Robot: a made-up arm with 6 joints. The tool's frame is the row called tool.
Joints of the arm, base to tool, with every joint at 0 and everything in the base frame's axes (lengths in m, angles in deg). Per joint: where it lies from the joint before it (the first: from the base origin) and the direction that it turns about. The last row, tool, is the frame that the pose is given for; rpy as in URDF.
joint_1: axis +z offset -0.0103 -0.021 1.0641
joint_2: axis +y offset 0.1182 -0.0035 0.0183
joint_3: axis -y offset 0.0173 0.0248 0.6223
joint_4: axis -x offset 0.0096 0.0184 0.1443
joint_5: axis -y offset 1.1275 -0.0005 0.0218
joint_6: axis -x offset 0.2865 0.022 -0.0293
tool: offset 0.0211 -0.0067 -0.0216 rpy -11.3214 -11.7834 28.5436
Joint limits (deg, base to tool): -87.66..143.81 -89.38..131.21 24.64..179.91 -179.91..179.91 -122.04..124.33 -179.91..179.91
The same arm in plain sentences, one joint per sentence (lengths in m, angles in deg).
The arm has six revolute joints in a row. What follows holds with every joint at zero, and every direction is one of the base frame's.
Joint 1 is mounted 0.0103 m along -x and 0.021 m along -y and 1.0641 m along +z from the base frame's origin and rotates about +z, from -87.66 to 143.81 deg.
Joint 2 is mounted 0.1182 m along +x and 0.0035 m along -y and 0.0183 m along +z from joint 1 and rotates about +y, from -89.38 to 131.21 deg.
Joint 3 is mounted 0.0173 m along +x and 0.0248 m along +y and 0.6223 m along +z from joint 2 and rotates about -y, from 24.64 to 179.91 deg.
Joint 4 is mounted 0.0096 m along +x and 0.0184 m along +y and 0.1443 m along +z from joint 3 and rotates about -x, from -179.91 to 179.91 deg.
Joint 5 is mounted 1.1275 m along +x and 0.0005 m along -y and 0.0218 m along +z from joint 4 and rotates about -y, from -122.04 to 124.33 deg.
Joint 6 is mounted 0.2865 m along +x and 0.022 m along +y and 0.0293 m along -z from joint 5 and rotates about -x, from -179.91 to 179.91 deg.
The tool frame, which is the frame that the pose is given for, is mounted 0.0211 m along +x and 0.0067 m along -y and 0.0216 m along -z from joint 6; its axes are the base frame's turned by roll -11.32, pitch -11.78 and yaw 28.54 deg (as in URDF: about the fixed x, then y, then z).

